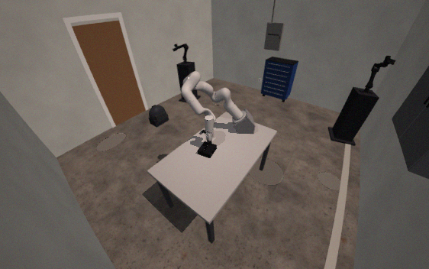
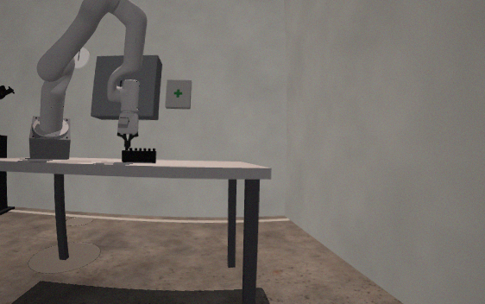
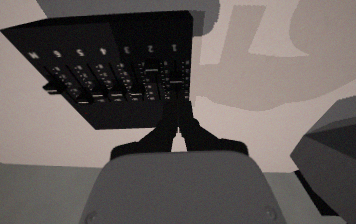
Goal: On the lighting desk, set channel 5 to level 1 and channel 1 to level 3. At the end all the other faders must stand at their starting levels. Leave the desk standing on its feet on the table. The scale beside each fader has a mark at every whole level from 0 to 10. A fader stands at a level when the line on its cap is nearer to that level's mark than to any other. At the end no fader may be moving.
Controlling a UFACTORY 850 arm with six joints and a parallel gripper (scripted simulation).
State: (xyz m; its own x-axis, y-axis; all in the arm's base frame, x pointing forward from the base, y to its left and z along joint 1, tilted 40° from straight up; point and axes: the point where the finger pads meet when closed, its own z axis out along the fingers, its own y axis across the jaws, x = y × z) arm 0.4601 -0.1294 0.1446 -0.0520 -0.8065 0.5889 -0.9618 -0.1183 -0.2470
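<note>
My hand is 30 mm to the left of the channel 1 fader cap and 20 mm above it. From my hand the other things lie so: channel 5 fader cap (90 mm ahead, 20 mm to the right, 20 mm below); then channel 2 fader cap (40 mm to the right, 20 mm below, 20 mm ahead).
</note>
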